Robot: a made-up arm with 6 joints. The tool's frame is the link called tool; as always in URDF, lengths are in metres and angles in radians.
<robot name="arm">
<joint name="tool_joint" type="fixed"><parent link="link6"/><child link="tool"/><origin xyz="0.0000 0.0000 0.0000"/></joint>
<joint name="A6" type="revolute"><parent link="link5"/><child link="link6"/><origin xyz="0.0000 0.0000 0.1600"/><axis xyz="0 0 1"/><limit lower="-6.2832" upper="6.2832" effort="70" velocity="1.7"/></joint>
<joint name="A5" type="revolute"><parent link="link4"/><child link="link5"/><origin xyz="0.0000 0.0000 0.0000"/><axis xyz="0 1 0"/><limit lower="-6.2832" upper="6.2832" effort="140" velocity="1.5"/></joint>
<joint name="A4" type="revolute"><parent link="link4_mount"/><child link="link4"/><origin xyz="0.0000 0.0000 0.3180"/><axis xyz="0 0 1"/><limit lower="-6.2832" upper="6.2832" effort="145" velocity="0.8"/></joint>
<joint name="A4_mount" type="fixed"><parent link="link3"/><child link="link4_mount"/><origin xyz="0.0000 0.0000 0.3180"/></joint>
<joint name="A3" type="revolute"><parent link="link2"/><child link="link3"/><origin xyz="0.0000 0.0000 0.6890"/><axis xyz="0 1 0"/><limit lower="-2.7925" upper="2.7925" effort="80" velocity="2"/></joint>
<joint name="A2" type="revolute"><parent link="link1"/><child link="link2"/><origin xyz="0.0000 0.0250 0.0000"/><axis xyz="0 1 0"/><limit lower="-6.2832" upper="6.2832" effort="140" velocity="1.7"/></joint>
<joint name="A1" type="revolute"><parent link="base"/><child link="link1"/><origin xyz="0.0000 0.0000 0.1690"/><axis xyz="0 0 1"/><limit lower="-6.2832" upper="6.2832" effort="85" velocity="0.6"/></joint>
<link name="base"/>
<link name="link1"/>
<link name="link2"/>
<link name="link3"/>
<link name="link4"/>
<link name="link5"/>
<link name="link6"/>
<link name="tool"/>
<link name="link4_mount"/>
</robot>
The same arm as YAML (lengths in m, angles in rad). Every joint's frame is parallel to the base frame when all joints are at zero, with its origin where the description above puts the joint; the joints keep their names.
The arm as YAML. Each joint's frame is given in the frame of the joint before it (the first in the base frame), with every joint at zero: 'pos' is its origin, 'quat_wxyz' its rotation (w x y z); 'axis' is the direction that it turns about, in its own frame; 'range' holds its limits. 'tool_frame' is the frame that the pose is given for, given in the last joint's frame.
length_unit: m
angle_unit: rad
joints:
  - joint: A1
    pos: [0.0, 0.0, 0.169]
    quat_wxyz: [1.0, 0.0, 0.0, 0.0]
    axis: [0.0, 0.0, 1.0]
    range: [-6.2832, 6.2832]
  - joint: A2
    pos: [0.0, 0.025, 0.0]
    quat_wxyz: [1.0, 0.0, 0.0, 0.0]
    axis: [0.0, 1.0, 0.0]
    range: [-6.2832, 6.2832]
  - joint: A3
    pos: [0.0, 0.0, 0.689]
    quat_wxyz: [1.0, 0.0, 0.0, 0.0]
    axis: [0.0, 1.0, 0.0]
    range: [-2.7925, 2.7925]
  - joint: A4
    pos: [0.0, 0.0, 0.636]
    quat_wxyz: [1.0, 0.0, 0.0, 0.0]
    axis: [0.0, 0.0, 1.0]
    range: [-6.2832, 6.2832]
  - joint: A5
    pos: [0.0, 0.0, 0.0]
    quat_wxyz: [1.0, 0.0, 0.0, 0.0]
    axis: [0.0, 1.0, 0.0]
    range: [-6.2832, 6.2832]
  - joint: A6
    pos: [0.0, 0.0, 0.16]
    quat_wxyz: [1.0, 0.0, 0.0, 0.0]
    axis: [0.0, 0.0, 1.0]
    range: [-6.2832, 6.2832]
tool_frame:
  pos: [0.0, 0.0, 0.0]
  quat_wxyz: [1.0, 0.0, 0.0, 0.0]

